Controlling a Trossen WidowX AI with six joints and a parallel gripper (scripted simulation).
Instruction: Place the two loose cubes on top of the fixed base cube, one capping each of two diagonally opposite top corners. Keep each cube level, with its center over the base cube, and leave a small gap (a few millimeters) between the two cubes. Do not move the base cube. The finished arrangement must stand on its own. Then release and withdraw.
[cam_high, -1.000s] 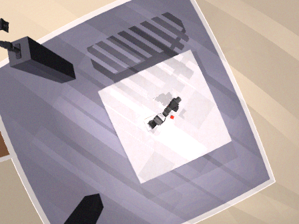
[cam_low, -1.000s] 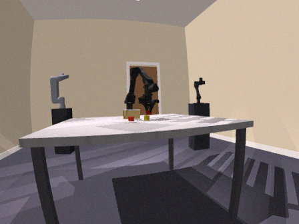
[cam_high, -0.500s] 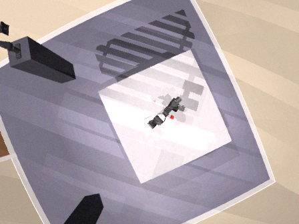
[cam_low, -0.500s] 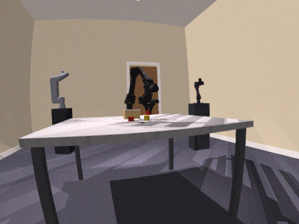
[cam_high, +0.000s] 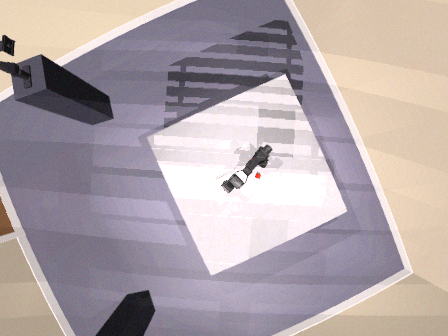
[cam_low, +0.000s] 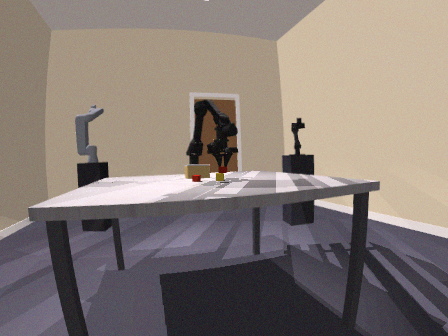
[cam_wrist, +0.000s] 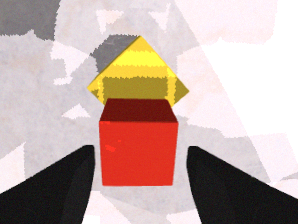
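Now: gripper tip 5 cm above the yellow cube, 2 cm to the left of it and 1 cm short of it.
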